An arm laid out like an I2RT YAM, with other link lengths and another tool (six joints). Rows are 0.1 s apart.
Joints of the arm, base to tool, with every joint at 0 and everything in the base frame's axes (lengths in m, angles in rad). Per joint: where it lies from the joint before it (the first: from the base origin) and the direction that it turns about. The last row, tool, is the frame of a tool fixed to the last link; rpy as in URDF.
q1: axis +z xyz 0 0 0.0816
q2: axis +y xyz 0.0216 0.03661 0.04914
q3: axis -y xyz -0.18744 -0.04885 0
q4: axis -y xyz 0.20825 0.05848 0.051
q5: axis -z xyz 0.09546 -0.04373 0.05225
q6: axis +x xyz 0.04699 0 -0.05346
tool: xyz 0.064 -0.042 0 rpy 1.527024 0.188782 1.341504
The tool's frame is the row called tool.
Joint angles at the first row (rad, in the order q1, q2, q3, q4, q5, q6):
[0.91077 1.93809 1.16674 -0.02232 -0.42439 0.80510]
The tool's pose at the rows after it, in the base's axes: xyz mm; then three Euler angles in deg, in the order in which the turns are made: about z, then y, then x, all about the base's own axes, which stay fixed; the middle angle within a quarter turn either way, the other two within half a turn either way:
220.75 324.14 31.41 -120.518 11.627 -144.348
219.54 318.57 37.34 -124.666 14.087 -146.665
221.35 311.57 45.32 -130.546 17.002 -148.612
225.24 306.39 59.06 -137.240 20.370 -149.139
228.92 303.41 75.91 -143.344 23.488 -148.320
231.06 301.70 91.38 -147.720 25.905 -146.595
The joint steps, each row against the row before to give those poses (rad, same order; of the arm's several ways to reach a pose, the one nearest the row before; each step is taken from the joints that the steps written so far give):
[0.02634 -0.03700 -0.00458 -0.05949 0.05494 -0.05109]
[0.01677 -0.03435 0.00000 -0.06295 0.05836 -0.08051]
[0.00952 -0.03738 0.00000 -0.06449 0.05607 -0.11407]
[0.00574 -0.04769 -0.00003 -0.05262 0.05113 -0.12169]
[0.00381 -0.05263 -0.00149 -0.03587 0.03928 -0.10300]
[0.00229 -0.05148 -0.01066 -0.01146 0.02403 -0.06638]

